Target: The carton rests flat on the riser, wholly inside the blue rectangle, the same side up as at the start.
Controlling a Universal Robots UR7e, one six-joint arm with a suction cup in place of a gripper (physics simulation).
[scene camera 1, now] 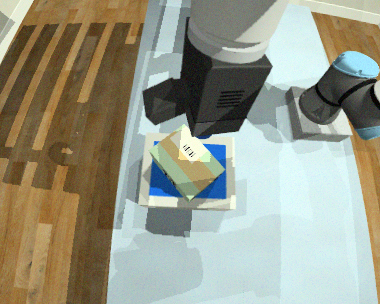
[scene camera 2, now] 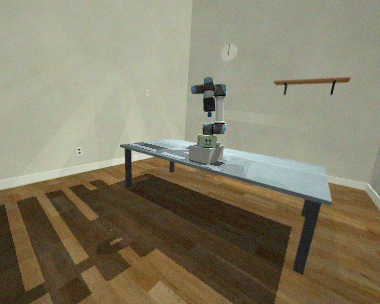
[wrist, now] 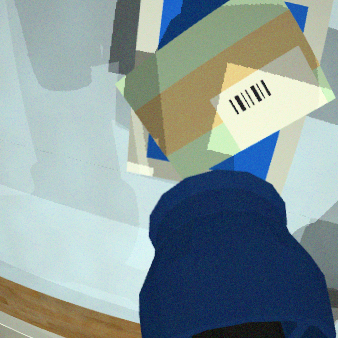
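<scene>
The green carton with a brown band and white barcode label on top sits flat on the pale riser. Its side arrows point up in scene camera 2. It is turned diagonally over the blue rectangle. Its top corners overlap the riser's border in scene camera 1 and the wrist view; its base corners are partly hidden, so I cannot tell whether all lie inside. My blue suction cup is open, holds nothing and hangs above, apart from the carton.
The riser stands on the light blue table, near its left edge in scene camera 1. The arm's base block stands at the right in that view. A wall shelf hangs behind, away from the table.
</scene>
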